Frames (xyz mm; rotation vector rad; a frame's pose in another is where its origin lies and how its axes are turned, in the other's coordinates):
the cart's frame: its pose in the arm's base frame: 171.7 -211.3 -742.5 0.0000 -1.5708 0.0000
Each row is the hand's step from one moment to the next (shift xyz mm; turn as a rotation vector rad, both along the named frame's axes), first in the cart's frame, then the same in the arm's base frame.
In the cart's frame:
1: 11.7 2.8 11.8 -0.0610 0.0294 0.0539
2: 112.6 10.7 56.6 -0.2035 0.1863 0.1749
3: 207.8 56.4 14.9 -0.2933 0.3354 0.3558
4: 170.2 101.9 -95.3 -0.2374 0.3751 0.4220
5: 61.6 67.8 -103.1 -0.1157 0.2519 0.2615
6: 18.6 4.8 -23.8 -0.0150 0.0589 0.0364
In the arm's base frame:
1: -11.8 2.8 11.7 -0.0539 0.0294 -0.0610
2: -56.6 10.7 112.6 -0.1749 0.1863 -0.2035
3: -14.9 56.4 207.8 -0.3558 0.3354 -0.2933
4: 95.3 101.9 170.2 -0.4220 0.3751 -0.2374
5: 103.1 67.8 61.6 -0.2615 0.2519 -0.1157
6: 23.8 4.8 18.6 -0.0364 0.0589 -0.0150

